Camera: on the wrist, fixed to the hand. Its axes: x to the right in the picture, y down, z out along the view.
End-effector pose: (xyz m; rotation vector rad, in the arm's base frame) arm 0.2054 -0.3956 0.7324 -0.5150 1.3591 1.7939
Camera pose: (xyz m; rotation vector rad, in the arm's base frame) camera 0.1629 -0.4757 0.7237 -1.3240 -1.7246 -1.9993
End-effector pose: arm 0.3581 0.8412 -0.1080 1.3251 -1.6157 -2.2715
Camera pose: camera 0.3968 0.7612 -0.0882 -0.5156 -2.0873 -1.1128
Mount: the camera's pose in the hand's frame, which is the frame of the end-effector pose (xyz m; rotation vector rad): 0.0029 0.0360 -0.0836 0.4784 -0.3819 1.5778
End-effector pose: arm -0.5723 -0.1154 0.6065 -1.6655 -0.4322 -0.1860
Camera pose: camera -0.5452 -0.2001 0.5867 -1.1428 0.5970 1.2986
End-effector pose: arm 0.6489 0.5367 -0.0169 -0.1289 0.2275 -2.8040
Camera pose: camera 0.6478 0.5140 -0.1051 -0.2261 -0.3219 -1.1672
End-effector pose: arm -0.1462 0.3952 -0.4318 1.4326 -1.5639 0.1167
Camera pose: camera -0.1270 0.4571 -0.3678 0.1601 -2.7598 1.2392
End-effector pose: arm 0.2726 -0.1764 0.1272 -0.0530 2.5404 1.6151
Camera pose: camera 0.2585 -0.2365 0.1942 -1.9180 -1.8961 -0.6348
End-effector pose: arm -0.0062 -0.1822 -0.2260 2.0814 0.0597 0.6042
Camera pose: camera -0.0473 -0.1363 -0.1590 -2.2097 1.8508 -1.0473
